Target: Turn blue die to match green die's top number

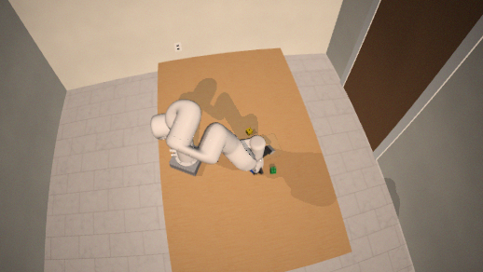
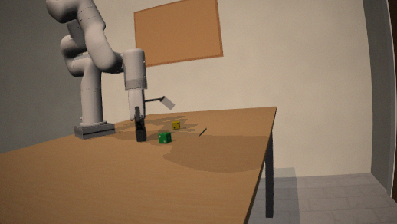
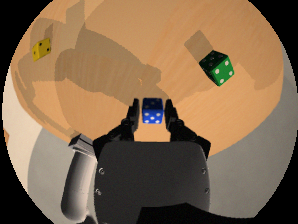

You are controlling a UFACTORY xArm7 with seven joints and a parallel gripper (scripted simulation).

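My gripper is now 1 cm above the blue die. Round my hand: green die: 11 cm ahead, 1 cm to the right, 1 cm below; yellow die: 2 cm behind, 23 cm to the left, 1 cm below.
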